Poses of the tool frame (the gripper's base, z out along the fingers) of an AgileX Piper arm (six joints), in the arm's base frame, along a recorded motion.
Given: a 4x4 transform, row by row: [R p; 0 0 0 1], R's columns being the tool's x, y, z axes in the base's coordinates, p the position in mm. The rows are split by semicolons.
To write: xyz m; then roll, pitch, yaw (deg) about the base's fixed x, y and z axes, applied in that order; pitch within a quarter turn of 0, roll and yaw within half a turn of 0. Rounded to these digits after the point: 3 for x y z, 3 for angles.
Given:
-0.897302, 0.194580, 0.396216, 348; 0.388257, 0.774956, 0.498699, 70; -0.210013, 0.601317, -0.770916, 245; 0, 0, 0, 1
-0.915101, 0.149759, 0.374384, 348; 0.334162, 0.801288, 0.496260, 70; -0.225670, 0.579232, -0.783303, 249; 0, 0, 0, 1
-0.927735, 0.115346, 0.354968, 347; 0.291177, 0.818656, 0.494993, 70; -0.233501, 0.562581, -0.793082, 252; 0, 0, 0, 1
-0.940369, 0.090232, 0.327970, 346; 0.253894, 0.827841, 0.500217, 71; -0.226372, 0.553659, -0.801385, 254; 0, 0, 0, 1
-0.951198, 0.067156, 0.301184, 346; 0.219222, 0.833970, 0.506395, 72; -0.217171, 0.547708, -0.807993, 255; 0, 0, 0, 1
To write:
0.348, 0.070, 0.245, 142.046, 12.123, 156.602
0.348, 0.070, 0.249, 143.518, 13.042, 159.940
0.347, 0.070, 0.252, 144.650, 13.503, 162.575
0.346, 0.071, 0.254, 145.360, 13.084, 164.891
0.346, 0.072, 0.255, 145.868, 12.543, 167.022

